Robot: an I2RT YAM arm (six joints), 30 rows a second.
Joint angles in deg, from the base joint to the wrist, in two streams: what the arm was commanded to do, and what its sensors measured. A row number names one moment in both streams.
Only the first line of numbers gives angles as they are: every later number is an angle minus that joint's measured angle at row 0.
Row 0, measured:
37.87 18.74 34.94 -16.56 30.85 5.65
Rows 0 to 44, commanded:
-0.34 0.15 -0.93 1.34 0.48 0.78
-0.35 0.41 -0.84 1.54 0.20 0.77
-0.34 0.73 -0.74 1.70 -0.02 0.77
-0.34 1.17 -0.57 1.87 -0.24 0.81
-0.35 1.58 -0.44 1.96 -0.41 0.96
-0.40 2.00 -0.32 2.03 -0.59 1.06
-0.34 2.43 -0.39 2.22 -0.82 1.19
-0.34 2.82 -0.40 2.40 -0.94 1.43
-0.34 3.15 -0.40 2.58 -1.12 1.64
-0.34 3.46 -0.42 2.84 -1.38 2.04
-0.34 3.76 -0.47 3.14 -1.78 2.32
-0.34 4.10 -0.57 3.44 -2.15 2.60
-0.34 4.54 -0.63 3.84 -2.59 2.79
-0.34 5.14 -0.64 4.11 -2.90 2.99
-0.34 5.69 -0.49 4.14 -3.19 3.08
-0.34 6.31 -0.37 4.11 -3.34 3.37
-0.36 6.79 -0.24 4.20 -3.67 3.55
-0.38 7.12 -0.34 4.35 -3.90 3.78
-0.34 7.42 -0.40 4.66 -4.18 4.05
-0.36 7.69 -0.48 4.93 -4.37 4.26
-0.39 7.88 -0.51 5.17 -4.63 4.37
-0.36 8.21 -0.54 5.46 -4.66 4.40
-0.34 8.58 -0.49 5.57 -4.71 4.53
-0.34 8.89 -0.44 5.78 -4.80 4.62
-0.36 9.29 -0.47 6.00 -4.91 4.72
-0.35 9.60 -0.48 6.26 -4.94 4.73
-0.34 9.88 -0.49 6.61 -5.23 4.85
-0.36 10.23 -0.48 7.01 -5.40 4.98
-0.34 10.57 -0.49 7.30 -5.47 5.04
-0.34 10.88 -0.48 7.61 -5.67 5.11
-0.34 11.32 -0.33 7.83 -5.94 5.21
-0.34 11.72 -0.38 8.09 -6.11 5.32
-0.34 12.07 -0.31 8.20 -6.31 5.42
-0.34 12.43 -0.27 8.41 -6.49 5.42
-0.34 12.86 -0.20 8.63 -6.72 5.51
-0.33 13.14 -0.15 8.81 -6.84 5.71
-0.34 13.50 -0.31 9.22 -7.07 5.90
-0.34 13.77 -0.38 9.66 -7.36 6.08
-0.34 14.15 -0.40 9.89 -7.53 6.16
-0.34 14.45 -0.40 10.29 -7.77 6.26
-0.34 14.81 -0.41 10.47 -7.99 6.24
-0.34 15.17 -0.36 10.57 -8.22 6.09
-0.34 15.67 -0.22 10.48 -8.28 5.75
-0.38 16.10 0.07 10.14 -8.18 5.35
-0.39 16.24 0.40 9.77 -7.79 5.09
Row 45, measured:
-0.16 15.78 -0.31 7.15 -7.58 5.46
